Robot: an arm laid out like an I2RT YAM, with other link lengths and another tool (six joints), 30 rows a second.
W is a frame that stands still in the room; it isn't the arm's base.
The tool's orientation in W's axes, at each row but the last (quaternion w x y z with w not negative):
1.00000 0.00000 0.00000 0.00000
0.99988 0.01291 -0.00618 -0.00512
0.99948 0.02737 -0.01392 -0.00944
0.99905 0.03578 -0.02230 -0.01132
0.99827 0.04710 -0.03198 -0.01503
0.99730 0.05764 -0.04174 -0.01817
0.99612 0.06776 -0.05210 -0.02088
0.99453 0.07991 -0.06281 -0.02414
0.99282 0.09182 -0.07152 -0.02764
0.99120 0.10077 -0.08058 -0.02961
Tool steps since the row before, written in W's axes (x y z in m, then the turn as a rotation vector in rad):
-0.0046 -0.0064 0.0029 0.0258 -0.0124 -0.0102
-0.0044 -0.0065 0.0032 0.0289 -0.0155 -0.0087
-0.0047 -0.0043 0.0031 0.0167 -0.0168 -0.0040
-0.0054 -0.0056 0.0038 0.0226 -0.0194 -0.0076
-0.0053 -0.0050 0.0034 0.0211 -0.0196 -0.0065
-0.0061 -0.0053 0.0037 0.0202 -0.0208 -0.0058
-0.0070 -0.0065 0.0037 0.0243 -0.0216 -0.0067
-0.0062 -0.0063 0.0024 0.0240 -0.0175 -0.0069
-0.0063 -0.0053 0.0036 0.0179 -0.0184 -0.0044
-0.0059 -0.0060 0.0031 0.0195 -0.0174 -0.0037
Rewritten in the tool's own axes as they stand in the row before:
-0.0046 -0.0064 0.0029 0.0258 -0.0124 -0.0102
-0.0043 -0.0065 0.0034 0.0290 -0.0154 -0.0087
-0.0045 -0.0042 0.0035 0.0169 -0.0167 -0.0036
-0.0051 -0.0054 0.0044 0.0227 -0.0194 -0.0072
-0.0049 -0.0048 0.0042 0.0213 -0.0196 -0.0060
-0.0056 -0.0050 0.0048 0.0205 -0.0207 -0.0051
-0.0063 -0.0062 0.0053 0.0245 -0.0215 -0.0063
-0.0055 -0.0061 0.0041 0.0240 -0.0175 -0.0071
-0.0054 -0.0048 0.0054 0.0183 -0.0181 -0.0036
-0.0049 -0.0055 0.0051 0.0199 -0.0169 -0.0034

